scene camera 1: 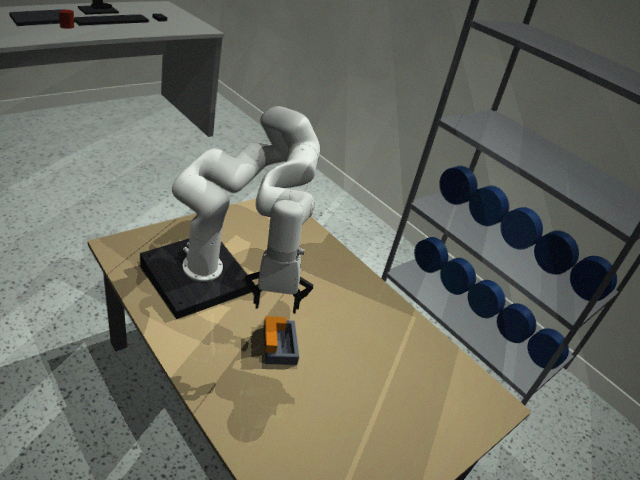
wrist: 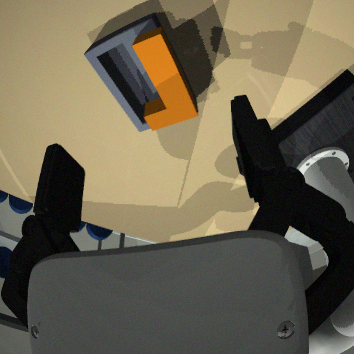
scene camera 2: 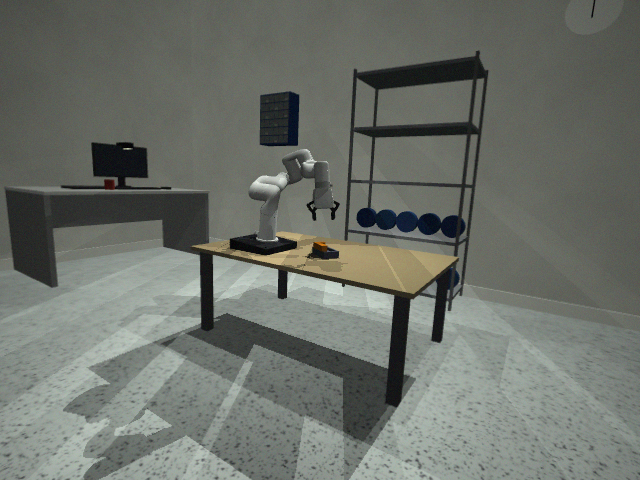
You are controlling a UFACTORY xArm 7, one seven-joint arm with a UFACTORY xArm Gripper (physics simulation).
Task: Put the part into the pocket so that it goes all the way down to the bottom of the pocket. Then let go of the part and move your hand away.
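Pixels of known places: gripper, fingertip midpoint: (scene camera 1: 275,308) (wrist: 144,135) (scene camera 2: 323,220); arm's base, origin of the base link: (scene camera 1: 202,267) (wrist: 320,169) (scene camera 2: 267,239).
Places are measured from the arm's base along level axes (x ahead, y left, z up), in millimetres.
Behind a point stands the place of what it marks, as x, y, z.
Observation:
An orange L-shaped part (scene camera 1: 271,335) {354, -41, 19} (scene camera 2: 320,246) {357, -63, 12} (wrist: 167,80) {342, -30, 19} rests on one long side of a blue-grey tray-like block with a pocket (scene camera 1: 281,360) {412, -49, -28} (scene camera 2: 330,255) {410, -52, -31} (wrist: 95,49) {429, -23, -11}. The part stands above the block's rim and covers its wall on the robot-base side. Its short leg reaches across one end of the pocket. Much of the pocket's dark floor shows beside it. What lies under the part is hidden. My gripper (scene camera 1: 276,310) {369, -61, 149} (scene camera 2: 324,218) {369, -61, 149} (wrist: 144,135) {369, -61, 149} is wide open and empty, above the table and apart from the part and the block.
The block stands on the wooden table (scene camera 1: 361,392) {625, 55, -47} (scene camera 2: 372,268) {653, -136, -47}. The black base plate (scene camera 1: 180,294) {52, -124, -9} (scene camera 2: 248,245) {-24, -151, -12} of the arm is close by, on the same table. A shelf rack (scene camera 1: 448,82) (scene camera 2: 351,155) with blue discs stands behind the table. A grey desk (scene camera 1: 191,82) (scene camera 2: 129,206) stands farther off.

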